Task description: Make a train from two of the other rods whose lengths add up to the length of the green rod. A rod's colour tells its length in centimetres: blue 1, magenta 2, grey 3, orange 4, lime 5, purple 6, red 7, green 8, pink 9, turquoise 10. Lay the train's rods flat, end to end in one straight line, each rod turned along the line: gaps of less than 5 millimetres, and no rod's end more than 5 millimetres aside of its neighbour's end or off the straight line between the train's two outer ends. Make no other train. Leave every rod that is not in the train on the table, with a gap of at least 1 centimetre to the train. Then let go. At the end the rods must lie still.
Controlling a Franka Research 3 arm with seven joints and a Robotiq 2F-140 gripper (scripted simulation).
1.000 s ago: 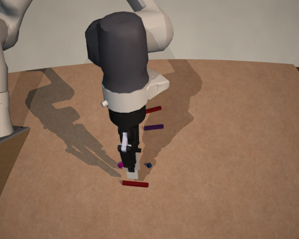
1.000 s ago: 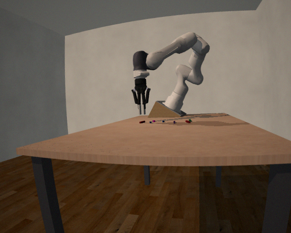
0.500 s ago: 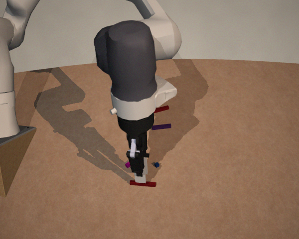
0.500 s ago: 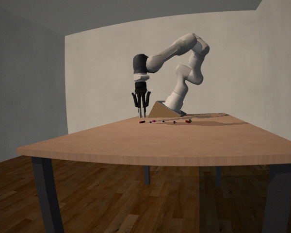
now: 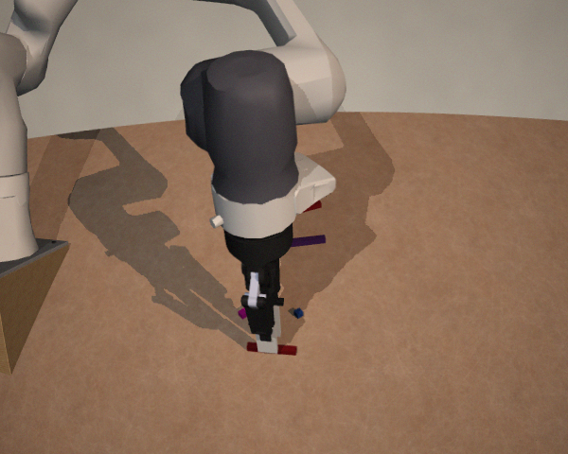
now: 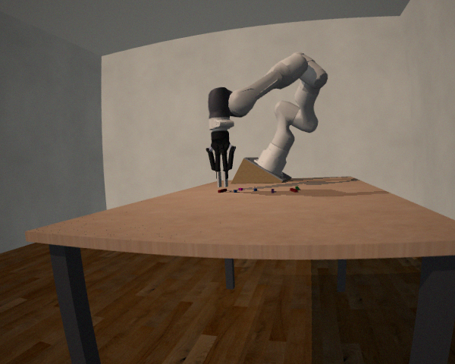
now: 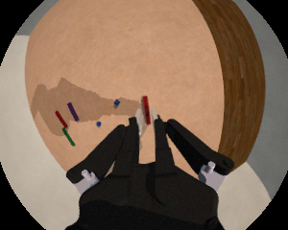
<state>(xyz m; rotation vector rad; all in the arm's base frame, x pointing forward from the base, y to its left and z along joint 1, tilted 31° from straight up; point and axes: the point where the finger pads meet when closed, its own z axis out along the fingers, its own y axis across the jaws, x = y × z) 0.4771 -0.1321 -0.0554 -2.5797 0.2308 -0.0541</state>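
Now: hand 7 cm to the right of the magenta rod, 5 cm above it and 4 cm past it. Also, from my hand: purple rod: 22 cm to the left, 6 cm ahead, 5 cm below; then green rod: 31 cm to the left, 5 cm below, 2 cm behind.
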